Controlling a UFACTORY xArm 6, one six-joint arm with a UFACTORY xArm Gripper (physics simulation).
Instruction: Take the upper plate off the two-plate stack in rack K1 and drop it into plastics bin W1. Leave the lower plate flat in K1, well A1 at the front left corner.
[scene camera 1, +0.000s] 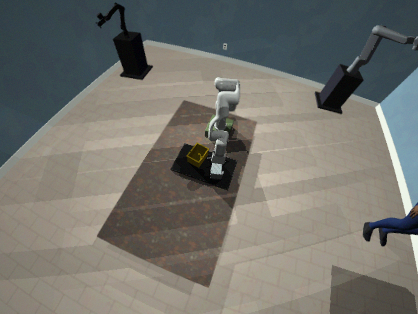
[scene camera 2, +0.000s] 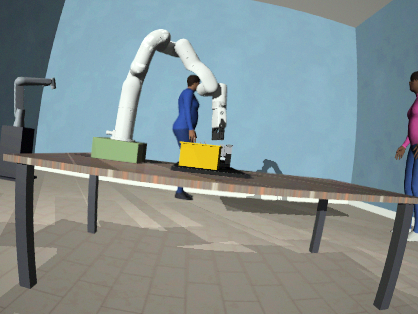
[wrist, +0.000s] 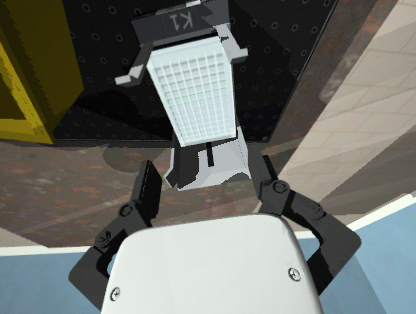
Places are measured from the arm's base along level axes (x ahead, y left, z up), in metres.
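Pixels of known places: gripper, between the fingertips: (scene camera 1: 217, 165) (scene camera 2: 217, 140) (wrist: 201, 162); arm's base, origin of its link: (scene camera 1: 220, 125) (scene camera 2: 122, 140).
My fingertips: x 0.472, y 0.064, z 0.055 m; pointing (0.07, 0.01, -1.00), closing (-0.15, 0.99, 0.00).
For each thing: its top centre in the pictures, then the offset to it from my fingertips. Level surfaces: height alone.
- pale gridded well plate, centre of its top: (wrist: 199, 106) (scene camera 1: 216, 169) dx -0.004, dy +0.002, dz -0.083 m
- rack K1, centre of its top: (wrist: 201, 142) (scene camera 2: 215, 143) (scene camera 1: 217, 165) dx -0.010, dy +0.001, dz -0.015 m
- yellow open box, centre of its top: (scene camera 2: 202, 144) (scene camera 1: 198, 152) dx -0.101, dy -0.186, dz -0.036 m
- brown table, height of its surface: dz -0.148 m
The upper plate, a pale gridded well plate (wrist: 200, 95) (scene camera 1: 216, 169), lies in rack K1 (wrist: 145, 30) (scene camera 2: 228, 157). The lower plate is hidden beneath it and cannot be told apart. The rack has grey corner guides and a dark end block marked K1. My gripper (wrist: 201, 162) (scene camera 2: 218, 138) is open and empty, pointing down. In scene camera 2 its fingertips are a little above the rack's top. In the wrist view the plate shows ahead of the fingers, between their lines. Plastics bin W1, the yellow open box (wrist: 60, 75) (scene camera 2: 200, 156) (scene camera 1: 195, 162), stands beside the rack. Well A1 cannot be made out.
A black perforated board (wrist: 280, 50) (scene camera 2: 240, 174) carries the bin and rack on the brown table (scene camera 1: 165, 220) (scene camera 2: 300, 186). The arm stands on a green base (scene camera 2: 117, 151). A person in blue (scene camera 2: 186, 112) stands behind the table; a person in pink (scene camera 2: 413, 117) is at the far right.
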